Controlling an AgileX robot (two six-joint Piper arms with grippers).
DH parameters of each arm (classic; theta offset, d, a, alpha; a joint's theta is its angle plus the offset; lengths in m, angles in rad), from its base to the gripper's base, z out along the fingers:
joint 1: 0 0.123 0 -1.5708
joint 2: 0.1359 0 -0.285 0
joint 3: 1.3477 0 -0.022 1.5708
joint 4: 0 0.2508 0 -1.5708
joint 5: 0 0 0.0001 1.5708
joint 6: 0 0.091 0 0
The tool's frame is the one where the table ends.
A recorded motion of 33 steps. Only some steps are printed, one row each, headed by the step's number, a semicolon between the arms.
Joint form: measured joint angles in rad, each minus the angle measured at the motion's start. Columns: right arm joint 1, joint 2, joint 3, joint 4, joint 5, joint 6; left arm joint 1, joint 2, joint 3, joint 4, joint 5, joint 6.
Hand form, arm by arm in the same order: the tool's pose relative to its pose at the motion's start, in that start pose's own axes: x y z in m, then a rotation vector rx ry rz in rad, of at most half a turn. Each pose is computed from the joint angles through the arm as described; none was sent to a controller.
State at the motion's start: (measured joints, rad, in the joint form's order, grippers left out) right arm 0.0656 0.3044 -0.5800 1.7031 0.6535 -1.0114; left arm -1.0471 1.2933 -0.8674 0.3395 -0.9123 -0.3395
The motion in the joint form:
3: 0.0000 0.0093 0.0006 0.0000 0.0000 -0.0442; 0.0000 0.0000 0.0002 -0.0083 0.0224 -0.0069
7: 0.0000 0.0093 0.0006 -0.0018 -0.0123 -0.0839; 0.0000 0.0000 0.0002 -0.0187 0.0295 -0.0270
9: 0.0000 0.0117 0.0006 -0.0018 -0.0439 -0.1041; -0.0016 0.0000 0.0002 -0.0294 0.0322 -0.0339
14: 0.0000 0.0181 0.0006 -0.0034 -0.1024 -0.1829; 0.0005 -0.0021 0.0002 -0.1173 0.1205 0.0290
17: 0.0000 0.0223 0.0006 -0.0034 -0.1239 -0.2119; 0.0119 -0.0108 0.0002 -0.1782 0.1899 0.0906
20: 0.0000 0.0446 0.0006 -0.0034 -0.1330 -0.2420; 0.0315 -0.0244 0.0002 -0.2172 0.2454 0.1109
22: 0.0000 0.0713 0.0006 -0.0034 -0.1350 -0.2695; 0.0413 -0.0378 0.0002 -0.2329 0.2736 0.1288
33: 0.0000 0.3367 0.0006 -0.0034 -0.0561 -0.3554; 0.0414 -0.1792 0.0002 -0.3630 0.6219 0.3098
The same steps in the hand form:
3: 0.0004 -0.0020 0.0016 0.0051 0.0060 -0.0382; 0.0018 0.0012 -0.0001 -0.0137 0.0191 -0.0121
7: -0.0001 -0.0030 0.0016 0.0162 0.0010 -0.0794; 0.0022 0.0021 -0.0001 -0.0239 0.0228 -0.0387
9: -0.0016 -0.0059 0.0020 0.0451 -0.0126 -0.0983; 0.0022 0.0025 0.0000 -0.0314 0.0224 -0.0531
14: -0.0041 -0.0117 0.0027 0.1015 -0.0320 -0.1750; 0.0073 0.0109 -0.0012 -0.1223 0.0840 -0.0477
17: -0.0050 -0.0142 0.0032 0.1234 -0.0370 -0.2018; 0.0089 0.0185 -0.0040 -0.1888 0.1327 -0.0247
20: -0.0046 -0.0195 0.0068 0.1427 -0.0235 -0.2196; 0.0075 0.0260 -0.0077 -0.2423 0.1661 -0.0256
22: -0.0036 -0.0251 0.0113 0.1571 -0.0036 -0.2323; 0.0045 0.0289 -0.0101 -0.2643 0.1788 -0.0155
33: 0.0185 -0.0747 0.0509 0.1940 0.2164 -0.1598; -0.0168 0.0255 -0.0324 -0.3444 0.3850 0.0327

